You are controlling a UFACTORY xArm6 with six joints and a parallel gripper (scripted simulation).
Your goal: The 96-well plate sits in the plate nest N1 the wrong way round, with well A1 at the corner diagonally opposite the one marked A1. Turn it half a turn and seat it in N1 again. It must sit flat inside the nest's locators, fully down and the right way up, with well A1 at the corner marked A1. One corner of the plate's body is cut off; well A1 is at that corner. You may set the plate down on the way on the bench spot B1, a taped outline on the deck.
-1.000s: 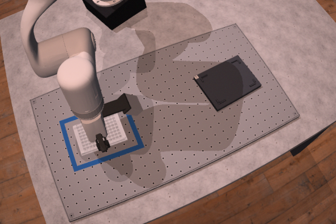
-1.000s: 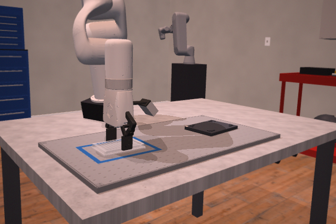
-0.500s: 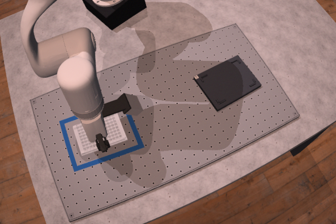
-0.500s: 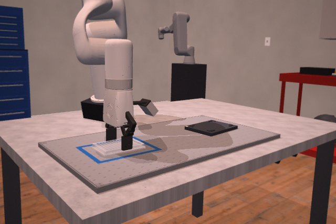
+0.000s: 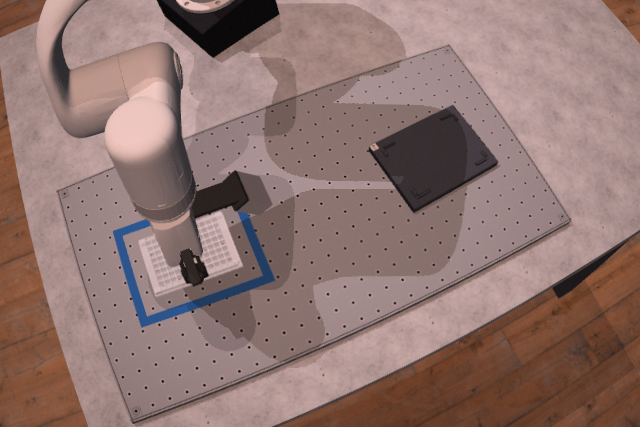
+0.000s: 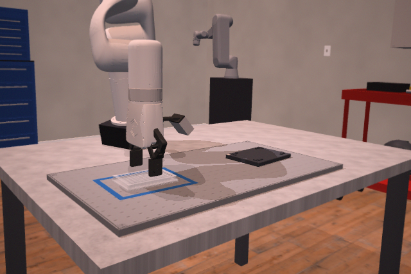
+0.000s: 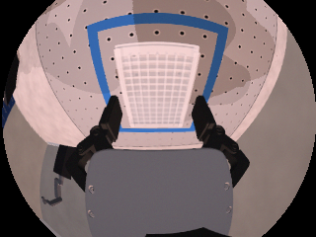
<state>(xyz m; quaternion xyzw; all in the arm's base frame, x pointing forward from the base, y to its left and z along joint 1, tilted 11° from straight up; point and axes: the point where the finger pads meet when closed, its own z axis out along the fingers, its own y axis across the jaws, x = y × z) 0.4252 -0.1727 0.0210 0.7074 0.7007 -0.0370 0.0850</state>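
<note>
Right now the 96-well plate is 30 mm below my hand. From my hand the other things lie so: plate nest N1: 10 mm behind, 390 mm to the left, 30 mm below; then small A1 mark: 50 mm behind, 310 mm to the left, 20 mm below.
</note>
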